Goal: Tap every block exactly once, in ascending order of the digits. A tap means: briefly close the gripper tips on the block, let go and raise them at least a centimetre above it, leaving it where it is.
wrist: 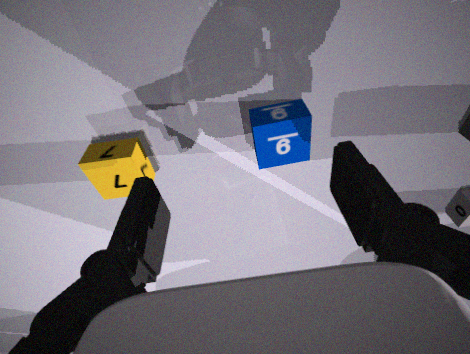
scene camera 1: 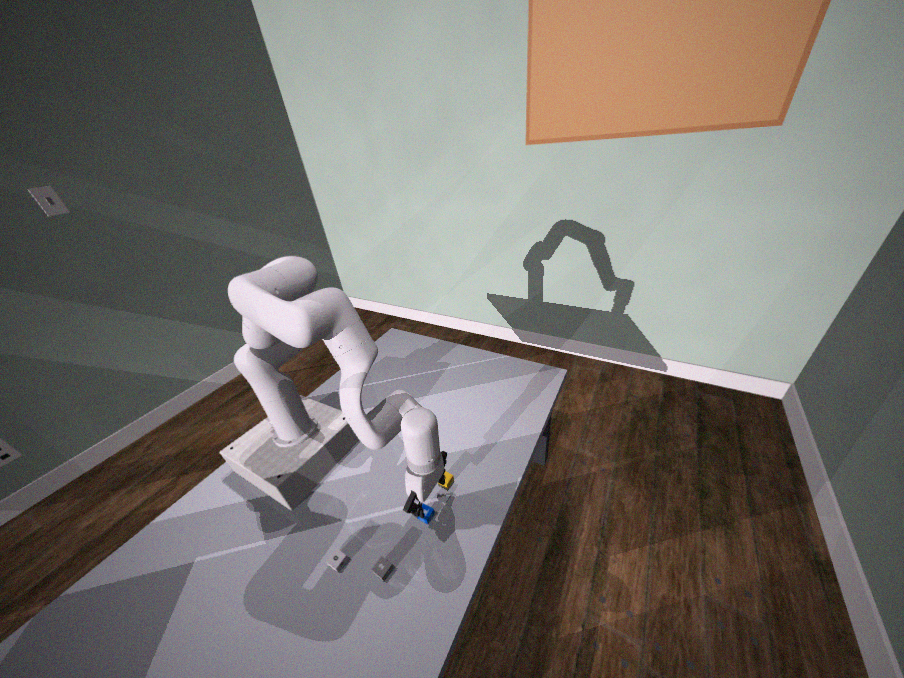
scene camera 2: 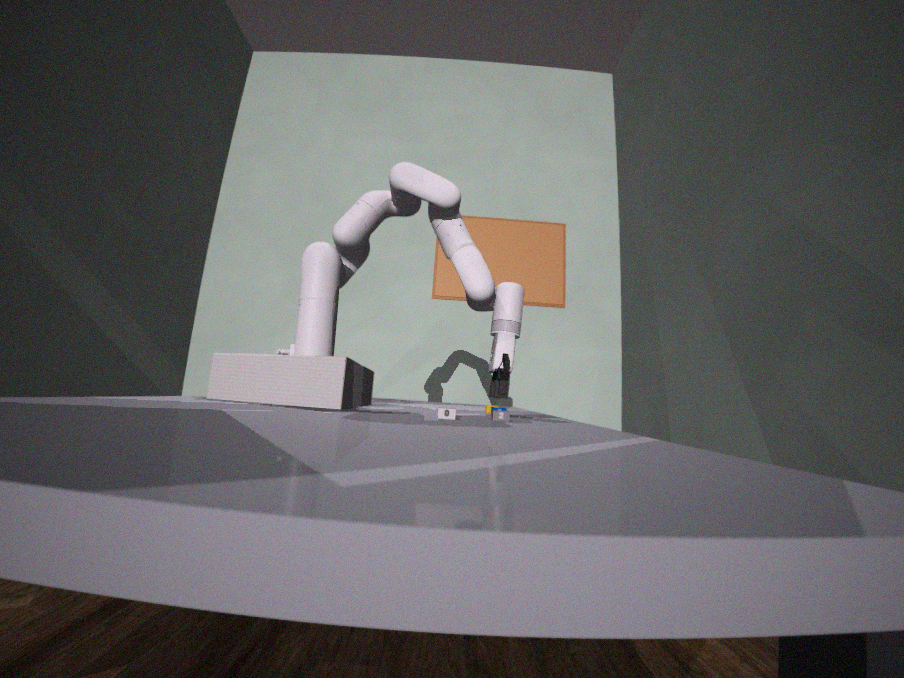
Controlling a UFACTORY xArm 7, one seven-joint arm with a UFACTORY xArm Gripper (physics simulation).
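The blue block (scene camera 1: 423, 513) (scene camera 2: 500, 409) (wrist: 283, 145) shows an underlined 9, upside down in the wrist view. It lies ahead of my gripper (scene camera 1: 425, 494) (scene camera 2: 500, 397) (wrist: 245, 162), between the lines of the two fingers but nearer the right one. My gripper is open and empty above the table. The yellow block (scene camera 1: 446, 480) (scene camera 2: 489, 410) (wrist: 114, 175) shows a 7, and the left finger partly covers it in the wrist view. A white block (scene camera 1: 337, 560) (scene camera 2: 446, 413) (wrist: 460, 206) shows a 0. A grey block (scene camera 1: 383, 568) (scene camera 2: 500, 415) (wrist: 466, 123) has a digit I cannot read.
The grey table (scene camera 1: 240, 583) (scene camera 2: 365, 452) carries the blocks. The arm's base box (scene camera 1: 292, 467) (scene camera 2: 277, 383) stands on it. The table's long edge runs beyond the blue and yellow blocks in scene camera 1. Shadows of the arm cross the tabletop.
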